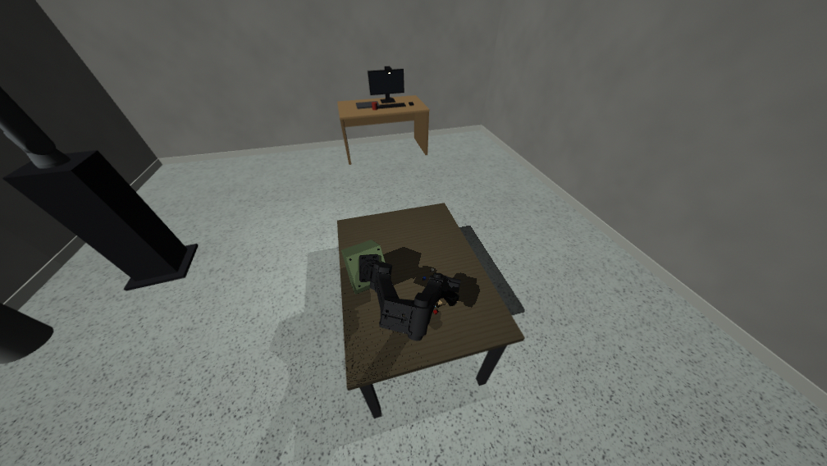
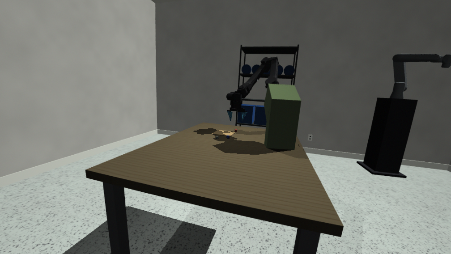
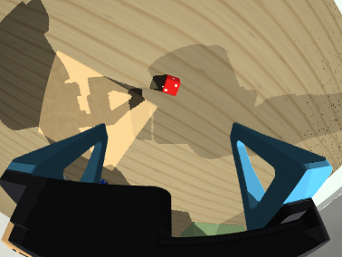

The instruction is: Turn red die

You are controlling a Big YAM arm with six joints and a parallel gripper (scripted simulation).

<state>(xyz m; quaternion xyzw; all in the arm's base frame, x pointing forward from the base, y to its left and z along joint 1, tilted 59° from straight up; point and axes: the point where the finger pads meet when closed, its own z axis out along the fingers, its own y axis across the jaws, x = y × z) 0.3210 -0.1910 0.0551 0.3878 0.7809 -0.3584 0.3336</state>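
My gripper is now 9 cm above the red die. From my hand the other things lie so: tan mat 9 cm to the left, 9 cm below, 8 cm ahead; white die 25 cm to the left, 9 cm below, 9 cm ahead; blue die 21 cm to the left, 9 cm below, 2 cm ahead.
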